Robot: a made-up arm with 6 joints. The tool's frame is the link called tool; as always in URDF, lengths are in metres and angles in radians. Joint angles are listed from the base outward. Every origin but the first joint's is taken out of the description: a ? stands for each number. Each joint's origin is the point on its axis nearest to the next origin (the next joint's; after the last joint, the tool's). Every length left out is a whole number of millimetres.
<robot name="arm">
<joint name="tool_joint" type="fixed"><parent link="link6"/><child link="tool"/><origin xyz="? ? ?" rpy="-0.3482 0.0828 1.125"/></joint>
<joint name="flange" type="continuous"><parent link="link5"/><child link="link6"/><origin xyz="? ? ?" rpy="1.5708 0 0"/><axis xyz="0 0 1"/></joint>
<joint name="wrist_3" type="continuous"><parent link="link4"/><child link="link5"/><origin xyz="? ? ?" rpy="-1.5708 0 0"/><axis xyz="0 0 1"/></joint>
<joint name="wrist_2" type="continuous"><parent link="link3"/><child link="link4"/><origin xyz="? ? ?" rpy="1.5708 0 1.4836"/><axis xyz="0 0 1"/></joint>
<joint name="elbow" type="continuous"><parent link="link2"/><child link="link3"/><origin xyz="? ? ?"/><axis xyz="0 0 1"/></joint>
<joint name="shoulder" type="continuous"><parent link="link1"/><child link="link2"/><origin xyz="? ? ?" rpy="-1.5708 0 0"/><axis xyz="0 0 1"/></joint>
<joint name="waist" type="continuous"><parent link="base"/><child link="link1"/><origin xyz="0.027 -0.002 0.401"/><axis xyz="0 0 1"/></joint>
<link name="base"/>
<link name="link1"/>
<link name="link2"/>
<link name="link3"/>
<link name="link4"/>
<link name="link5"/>
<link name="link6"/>
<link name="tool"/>
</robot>
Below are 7 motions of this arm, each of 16 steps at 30 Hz.
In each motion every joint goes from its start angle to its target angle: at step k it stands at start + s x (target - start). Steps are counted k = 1, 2, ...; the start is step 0. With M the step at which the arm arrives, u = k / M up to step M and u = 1 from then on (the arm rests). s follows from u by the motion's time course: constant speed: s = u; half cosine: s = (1 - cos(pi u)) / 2; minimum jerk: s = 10 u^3 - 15 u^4 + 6 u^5.
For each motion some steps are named. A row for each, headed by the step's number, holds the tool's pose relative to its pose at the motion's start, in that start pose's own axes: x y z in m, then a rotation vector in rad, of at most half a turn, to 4 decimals.
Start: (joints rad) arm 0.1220 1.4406 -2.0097 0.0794 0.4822 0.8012
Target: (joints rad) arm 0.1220 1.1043 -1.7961 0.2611 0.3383 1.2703
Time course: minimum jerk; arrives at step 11
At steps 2, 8, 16:
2: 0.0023 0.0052 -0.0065 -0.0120 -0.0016 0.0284
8: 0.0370 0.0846 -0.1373 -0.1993 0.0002 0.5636
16: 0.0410 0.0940 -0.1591 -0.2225 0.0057 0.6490

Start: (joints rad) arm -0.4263 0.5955 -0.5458 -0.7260 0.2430 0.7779
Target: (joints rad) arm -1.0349 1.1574 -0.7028 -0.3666 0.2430 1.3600
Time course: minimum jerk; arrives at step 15
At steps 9, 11, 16:
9: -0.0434 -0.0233 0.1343 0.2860 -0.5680 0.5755
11: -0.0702 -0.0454 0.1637 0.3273 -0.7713 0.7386
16: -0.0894 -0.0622 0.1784 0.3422 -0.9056 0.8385

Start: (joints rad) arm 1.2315 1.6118 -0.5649 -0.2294 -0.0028 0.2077
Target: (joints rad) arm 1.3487 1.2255 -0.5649 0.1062 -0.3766 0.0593
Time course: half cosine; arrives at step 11
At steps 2, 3, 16:
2: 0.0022 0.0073 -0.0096 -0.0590 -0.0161 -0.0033
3: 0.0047 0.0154 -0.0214 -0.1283 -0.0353 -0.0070
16: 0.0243 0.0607 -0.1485 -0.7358 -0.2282 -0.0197

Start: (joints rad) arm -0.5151 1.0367 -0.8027 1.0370 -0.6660 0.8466
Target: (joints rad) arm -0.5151 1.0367 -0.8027 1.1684 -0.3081 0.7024
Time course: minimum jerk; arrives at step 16
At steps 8, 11, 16:
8: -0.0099 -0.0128 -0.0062 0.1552 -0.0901 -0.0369
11: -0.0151 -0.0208 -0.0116 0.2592 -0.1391 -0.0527
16: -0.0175 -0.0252 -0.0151 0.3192 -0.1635 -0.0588

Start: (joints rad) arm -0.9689 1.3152 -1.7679 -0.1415 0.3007 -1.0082
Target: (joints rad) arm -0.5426 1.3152 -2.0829 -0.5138 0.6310 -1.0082
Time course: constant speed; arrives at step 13
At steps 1, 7, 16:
1: -0.0058 0.0070 -0.0025 -0.0178 0.0062 -0.0188
7: -0.0399 0.0411 -0.0255 -0.0982 0.0242 -0.1208
16: -0.0725 0.0596 -0.0587 -0.1381 0.0150 -0.1932

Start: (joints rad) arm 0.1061 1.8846 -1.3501 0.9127 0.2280 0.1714
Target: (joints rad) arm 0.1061 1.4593 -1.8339 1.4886 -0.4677 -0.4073
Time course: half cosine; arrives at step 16
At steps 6, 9, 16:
6: 0.0612 0.1027 -0.0629 -0.4281 0.1259 -0.0222
9: 0.1052 0.1847 -0.1554 -0.8024 0.1739 -0.0024
16: 0.1379 0.2606 -0.3191 -1.2381 0.1436 0.1118

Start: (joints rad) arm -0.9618 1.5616 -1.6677 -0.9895 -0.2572 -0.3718
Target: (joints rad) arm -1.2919 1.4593 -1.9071 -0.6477 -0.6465 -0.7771
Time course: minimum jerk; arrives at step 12
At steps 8, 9, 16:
8: -0.1119 -0.0459 -0.0888 0.2001 -0.3507 -0.4212
9: -0.1268 -0.0468 -0.1024 0.2338 -0.3947 -0.4894
16: -0.1410 -0.0465 -0.1157 0.2679 -0.4366 -0.5577

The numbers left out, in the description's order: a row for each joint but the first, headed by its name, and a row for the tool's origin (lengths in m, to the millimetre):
tool: -0.01 -0.004 0
flange: -0.002 -0.097 0
wrist_3: -0.009 0.007 0
wrist_2: 0.264 -0.033 0
elbow: -0.483 -0.043 0
shoulder: -0.021 0.04 0

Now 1 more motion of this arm.
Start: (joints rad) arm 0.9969 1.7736 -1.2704 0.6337 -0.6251 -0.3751
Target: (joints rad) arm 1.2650 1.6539 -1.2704 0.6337 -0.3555 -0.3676
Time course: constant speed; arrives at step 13
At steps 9, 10, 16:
9: 0.0648 0.0628 -0.0378 0.0042 0.2642 0.1412
10: 0.0710 0.0698 -0.0431 0.0048 0.2943 0.1557
16: 0.0881 0.0907 -0.0601 0.0063 0.3854 0.1977

